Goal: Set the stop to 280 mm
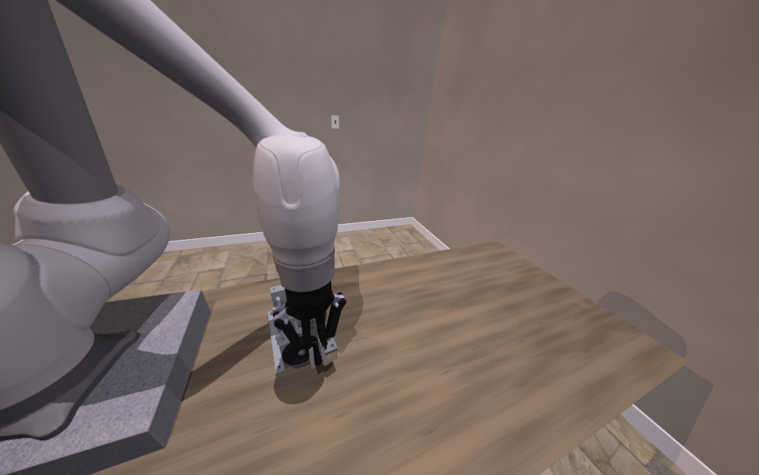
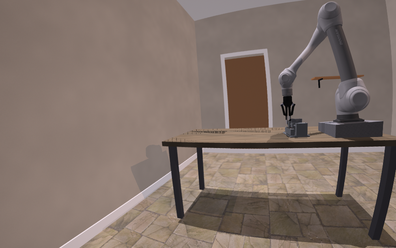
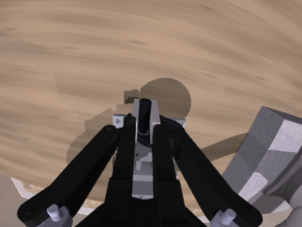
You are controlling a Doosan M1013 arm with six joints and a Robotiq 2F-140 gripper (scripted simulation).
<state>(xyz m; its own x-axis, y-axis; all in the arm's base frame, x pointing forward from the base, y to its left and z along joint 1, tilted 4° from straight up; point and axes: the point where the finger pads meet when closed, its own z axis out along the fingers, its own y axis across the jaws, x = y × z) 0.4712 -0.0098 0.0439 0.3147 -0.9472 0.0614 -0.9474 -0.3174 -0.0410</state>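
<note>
Right now my hand is 10 mm past the handwheel, 20 mm to the right of it and 20 mm above it.
</note>
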